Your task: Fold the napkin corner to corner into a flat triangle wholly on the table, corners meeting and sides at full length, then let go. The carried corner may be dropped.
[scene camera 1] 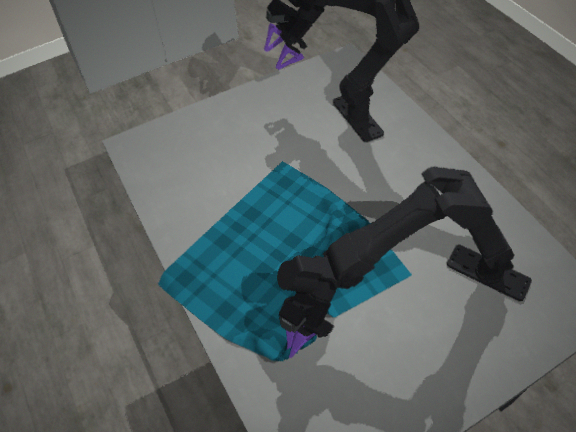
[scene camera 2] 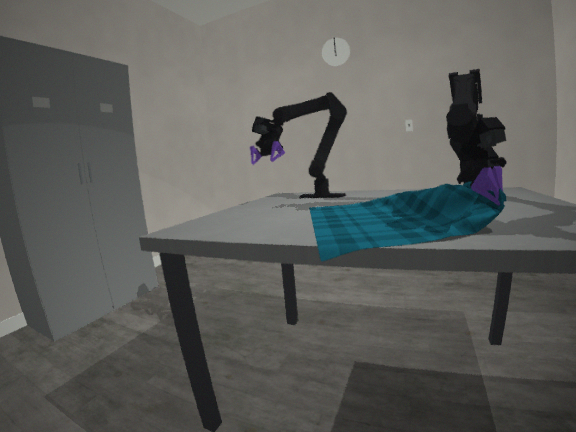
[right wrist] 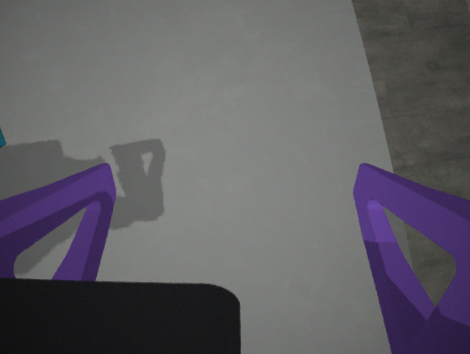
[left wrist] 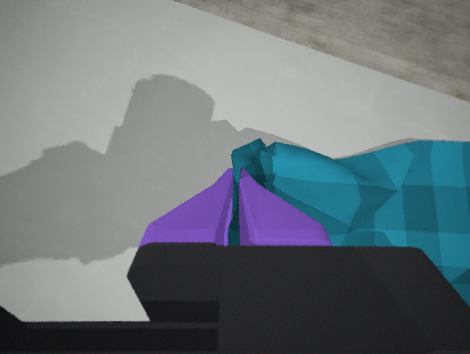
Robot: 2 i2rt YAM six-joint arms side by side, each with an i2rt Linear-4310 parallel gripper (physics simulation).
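Observation:
The teal plaid napkin (scene camera 1: 225, 250) (scene camera 2: 380, 220) (left wrist: 430, 200) lies spread on the table, rumpled toward the left arm. Its left corner in scene camera 1 reaches past the table edge; in scene camera 2 this part hangs over the front edge. A raised ridge runs near its upper right side, partly hidden by the left arm. My left gripper (scene camera 1: 292, 354) (scene camera 2: 497, 201) (left wrist: 235, 176) is shut on the napkin's lower corner, a little above the table, with the cloth bunched at the fingertips. My right gripper (scene camera 1: 272, 57) (scene camera 2: 265, 157) (right wrist: 234, 177) is open and empty, high above the table's far end.
The grey table (scene camera 1: 165, 150) (scene camera 2: 210, 235) (right wrist: 250, 100) bears both arm bases (scene camera 1: 487, 275) (scene camera 1: 357, 120). Its near edge runs along the napkin's left corner. A grey cabinet (scene camera 1: 150, 40) (scene camera 2: 75, 175) stands on the floor beyond the table. Arm shadows fall across the table top.

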